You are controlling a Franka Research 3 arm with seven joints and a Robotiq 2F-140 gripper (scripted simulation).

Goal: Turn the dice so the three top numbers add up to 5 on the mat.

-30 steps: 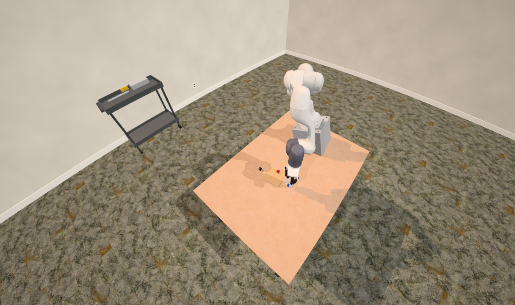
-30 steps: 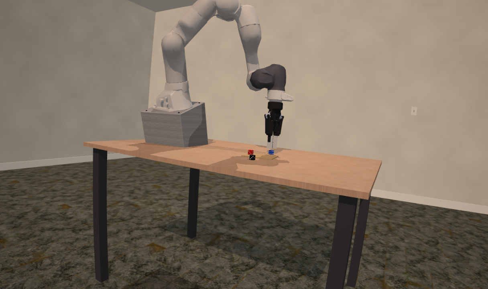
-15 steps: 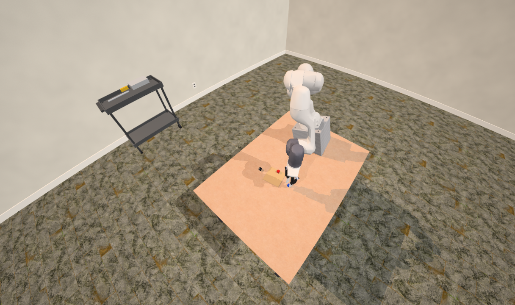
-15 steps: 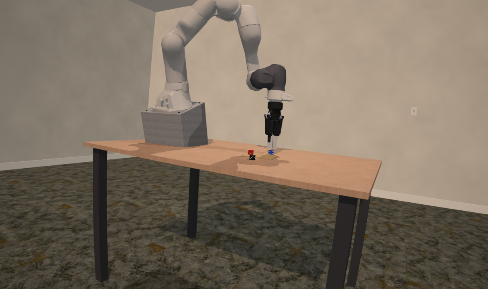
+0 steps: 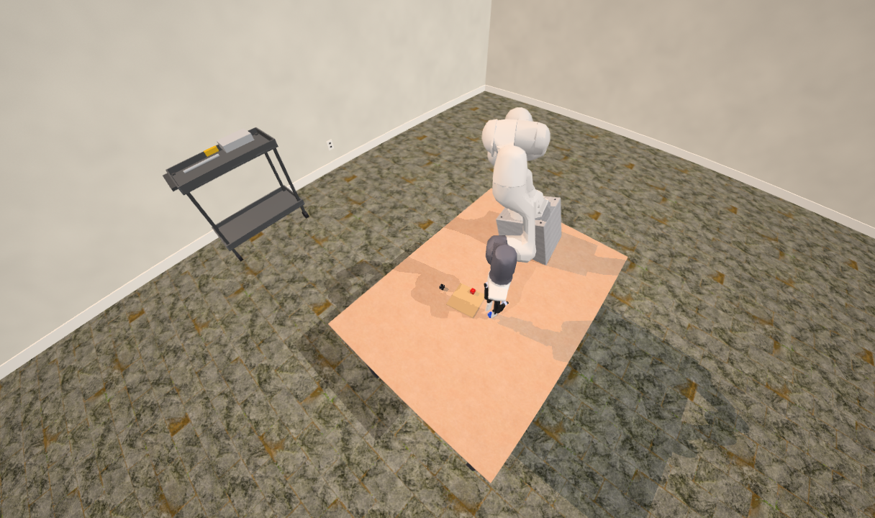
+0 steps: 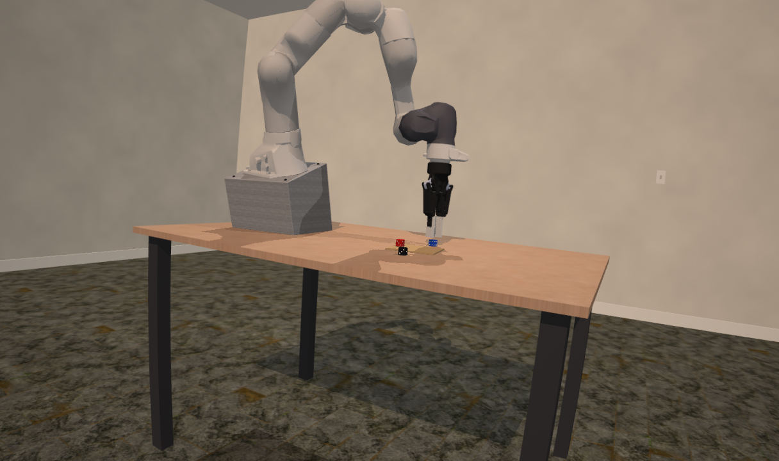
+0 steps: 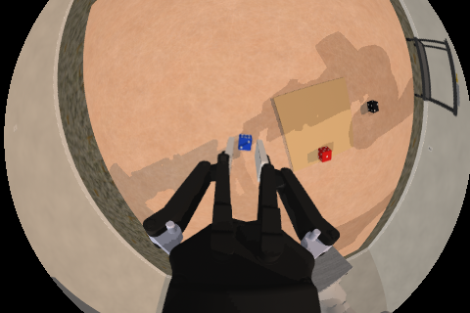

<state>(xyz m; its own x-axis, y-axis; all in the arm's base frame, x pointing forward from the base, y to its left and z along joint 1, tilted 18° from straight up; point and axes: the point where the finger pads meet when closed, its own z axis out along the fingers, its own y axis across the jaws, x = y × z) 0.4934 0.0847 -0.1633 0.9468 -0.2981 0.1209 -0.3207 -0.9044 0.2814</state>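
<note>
The blue die lies 50 mm below my hand. Round my hand: black die (270 mm to the right, 50 mm below, 10 mm ahead); then tan mat (140 mm to the right, 60 mm below); then red die (130 mm to the right, 50 mm below, 50 mm behind).
</note>
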